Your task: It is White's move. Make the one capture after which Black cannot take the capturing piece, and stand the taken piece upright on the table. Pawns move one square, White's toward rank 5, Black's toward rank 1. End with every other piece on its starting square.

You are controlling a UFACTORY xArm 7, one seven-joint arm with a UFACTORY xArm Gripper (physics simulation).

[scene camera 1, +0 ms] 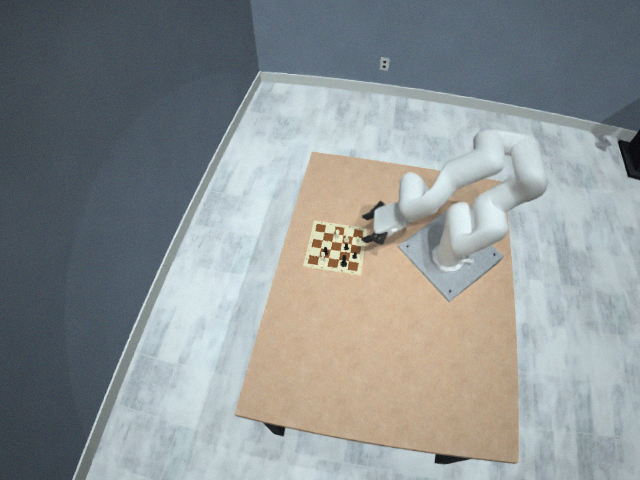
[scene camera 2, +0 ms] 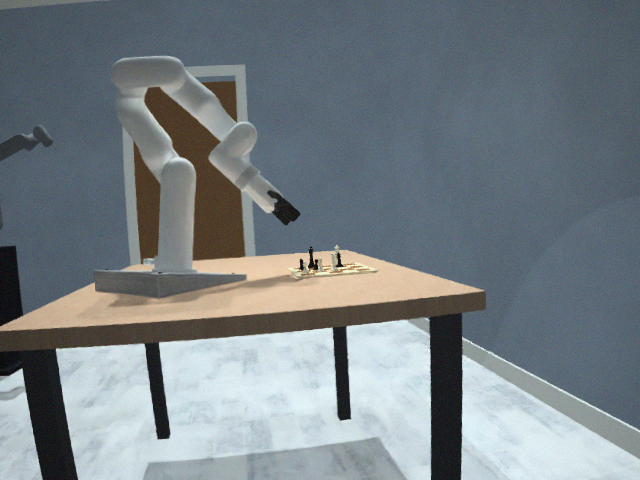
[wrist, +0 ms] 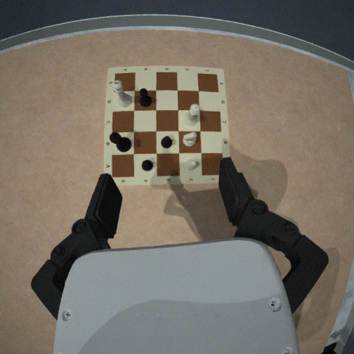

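Where they show: gripper, between the fingertips: (scene camera 1: 364, 229) (scene camera 2: 293, 220); arm's base, origin of its link: (scene camera 1: 448, 257) (scene camera 2: 174, 272).
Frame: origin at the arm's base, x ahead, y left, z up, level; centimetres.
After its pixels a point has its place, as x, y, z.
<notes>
My gripper (scene camera 1: 366, 227) @(33.5, 4.9, 12.1) (scene camera 2: 293, 218) @(33.5, 4.9, 12.1) (wrist: 166, 178) is open and empty, tilted, above and beyond the A edge of the chessboard (scene camera 1: 307, 260) @(52.1, 14.6, -2.5) (scene camera 2: 375, 270) @(54.4, -4.4, -2.6) (wrist: 224, 131). In the wrist view, a tall white piece (wrist: 123, 98) stands on D5, a black piece (wrist: 145, 99) on D4, a white piece (wrist: 191, 118) on C2, a tall black piece (wrist: 123, 144) on B5, a small black piece (wrist: 166, 142) on B3, a white knight (wrist: 189, 138) on B2, a small black piece (wrist: 147, 165) on A4 and a small white piece (wrist: 192, 164) on A2. All look upright.
The board lies on the wooden table (scene camera 1: 382, 351) @(17.2, 41.8, -3.1) (scene camera 2: 248, 310) @(22.9, -43.8, -3.1), near its far edge from the arm. The arm's grey base plate (scene camera 1: 449, 289) @(-2.2, 13.0, -1.3) (scene camera 2: 124, 284) @(-9.6, -14.7, -0.7) is on the table beyond the board's A side. The gripper's shadow falls beside the board.
</notes>
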